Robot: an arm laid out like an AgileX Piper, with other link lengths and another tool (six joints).
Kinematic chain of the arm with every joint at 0, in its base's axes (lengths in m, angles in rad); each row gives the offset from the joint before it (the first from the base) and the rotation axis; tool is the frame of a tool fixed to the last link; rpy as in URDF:
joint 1: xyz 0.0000 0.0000 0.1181 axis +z
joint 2: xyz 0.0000 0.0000 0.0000 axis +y
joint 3: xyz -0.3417 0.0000 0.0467 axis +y
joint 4: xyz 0.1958 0.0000 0.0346 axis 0.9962 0 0.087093
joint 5: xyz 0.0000 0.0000 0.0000 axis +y
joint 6: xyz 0.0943 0.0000 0.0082 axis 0.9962 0 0.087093
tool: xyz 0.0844 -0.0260 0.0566 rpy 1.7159 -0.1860 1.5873
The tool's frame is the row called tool.
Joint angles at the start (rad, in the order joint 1, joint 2, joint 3, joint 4, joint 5, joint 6):
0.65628 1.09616 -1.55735 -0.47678 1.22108 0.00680
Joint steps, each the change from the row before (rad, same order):
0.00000 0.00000 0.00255 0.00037 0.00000 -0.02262
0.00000 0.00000 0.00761 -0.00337 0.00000 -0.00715
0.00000 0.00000 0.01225 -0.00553 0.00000 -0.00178
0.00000 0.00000 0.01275 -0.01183 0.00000 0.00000
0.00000 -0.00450 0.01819 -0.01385 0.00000 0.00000
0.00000 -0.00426 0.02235 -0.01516 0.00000 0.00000
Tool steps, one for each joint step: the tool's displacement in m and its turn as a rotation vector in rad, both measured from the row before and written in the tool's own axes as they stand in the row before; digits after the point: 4 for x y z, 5 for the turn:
0.0015 -0.0001 0.0006 0.00237 -0.00515 -0.02303
0.0007 -0.0010 0.0019 0.00634 -0.00567 -0.01057
0.0006 -0.0018 0.0030 0.01018 -0.00692 -0.00762
-0.0004 -0.0017 0.0030 0.00964 -0.01270 -0.00695
-0.0009 -0.0033 0.0027 0.01010 -0.01474 -0.00775
-0.0005 -0.0038 0.0038 0.01371 -0.01634 -0.01010

